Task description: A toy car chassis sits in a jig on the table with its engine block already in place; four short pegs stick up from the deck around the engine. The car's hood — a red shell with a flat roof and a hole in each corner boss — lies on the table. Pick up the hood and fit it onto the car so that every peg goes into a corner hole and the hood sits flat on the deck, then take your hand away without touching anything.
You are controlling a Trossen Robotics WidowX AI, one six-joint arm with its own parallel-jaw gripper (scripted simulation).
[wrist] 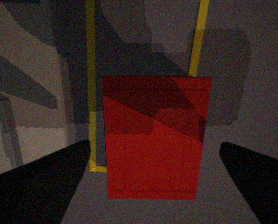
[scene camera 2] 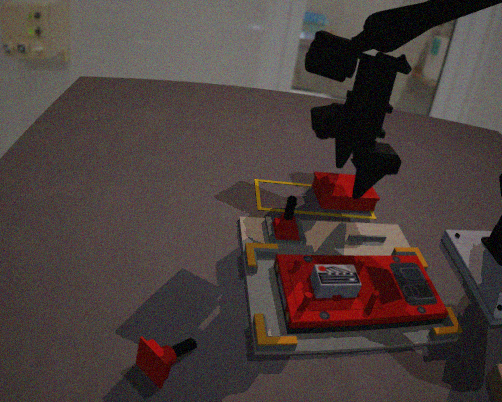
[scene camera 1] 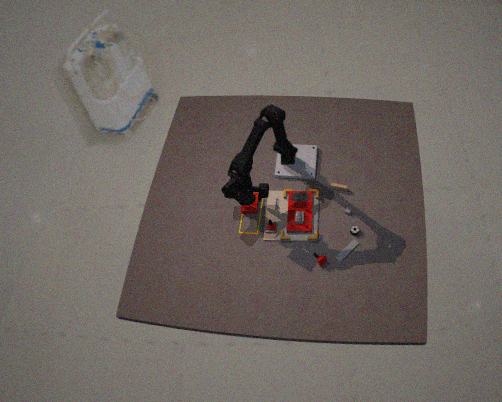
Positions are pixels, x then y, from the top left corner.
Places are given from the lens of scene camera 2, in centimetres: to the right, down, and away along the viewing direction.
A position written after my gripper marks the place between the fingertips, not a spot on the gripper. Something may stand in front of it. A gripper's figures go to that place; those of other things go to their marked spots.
my gripper (scene camera 2: 346, 182): 15, -3, 65
red hood (scene camera 2: 333, 191): 13, -2, 63
